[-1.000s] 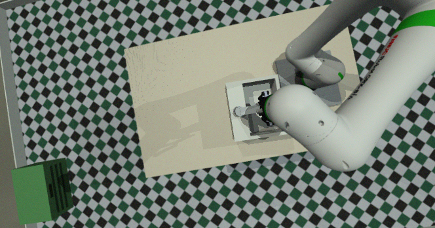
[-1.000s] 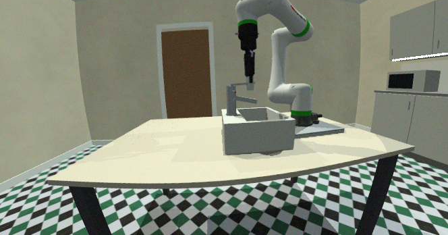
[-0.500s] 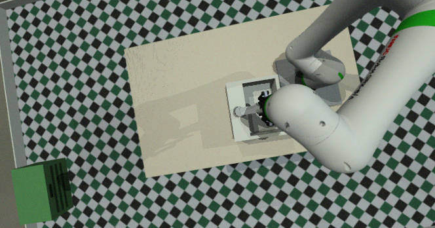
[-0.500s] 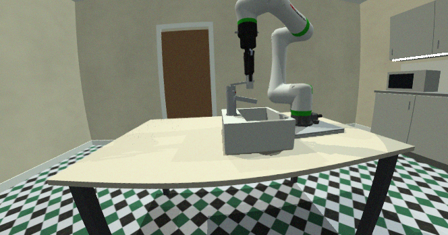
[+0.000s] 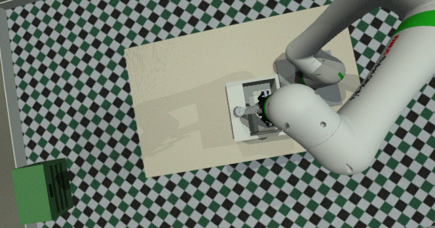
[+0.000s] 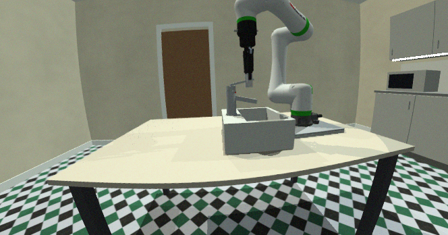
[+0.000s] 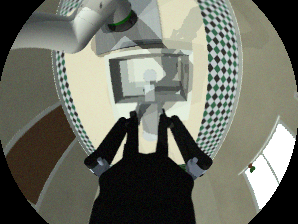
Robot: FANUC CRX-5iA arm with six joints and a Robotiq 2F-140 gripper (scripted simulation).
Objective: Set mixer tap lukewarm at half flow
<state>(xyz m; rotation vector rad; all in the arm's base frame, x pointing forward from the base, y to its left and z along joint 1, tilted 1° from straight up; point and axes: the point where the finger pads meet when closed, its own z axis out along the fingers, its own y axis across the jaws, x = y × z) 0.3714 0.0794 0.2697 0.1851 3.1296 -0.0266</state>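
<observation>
Right now my hand is 30 mm short of the lever and 10 mm above it. Round my hand: grey mixer tap: 60 mm below, 60 mm ahead, 10 mm to the right; sink basin: 250 mm below, 30 mm behind.
</observation>
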